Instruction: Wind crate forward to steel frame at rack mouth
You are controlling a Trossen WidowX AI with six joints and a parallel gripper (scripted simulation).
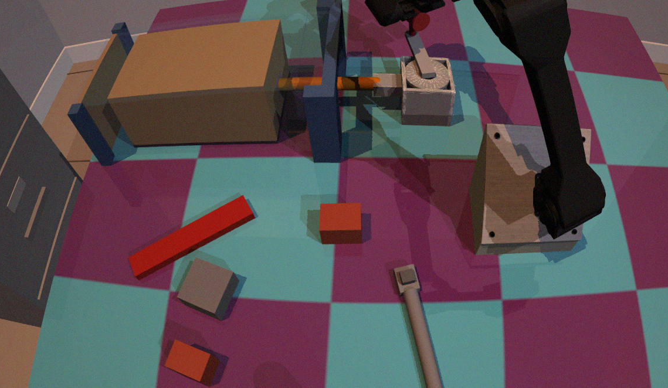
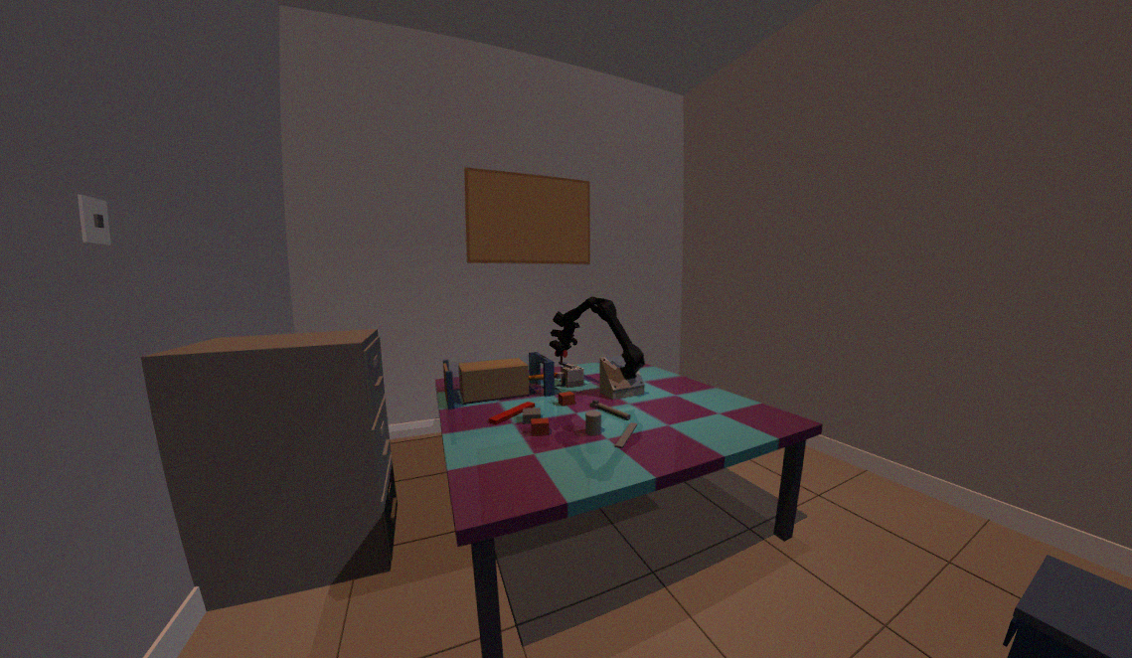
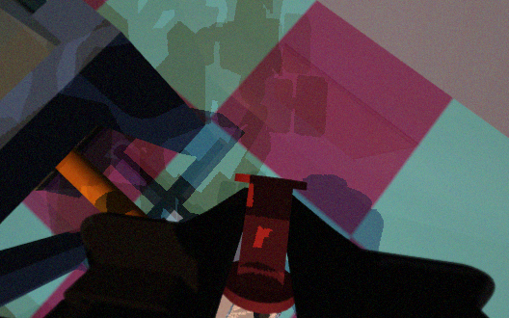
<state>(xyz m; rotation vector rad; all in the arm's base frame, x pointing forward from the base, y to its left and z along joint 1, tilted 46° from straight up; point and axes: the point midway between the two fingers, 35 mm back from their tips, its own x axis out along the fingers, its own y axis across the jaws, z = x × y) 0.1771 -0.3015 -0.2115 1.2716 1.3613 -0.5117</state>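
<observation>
Right now my gripper tip is 10 mm past the grey crank handle, 50 mm to the right of it and 30 mm above it. Round my gripper tip: blue steel frame: 140 mm ahead, 100 mm to the left, 30 mm below; red knob: 10 mm behind, 10 mm to the left; grey winch: 40 mm behind, 110 mm to the left, 100 mm below.
</observation>
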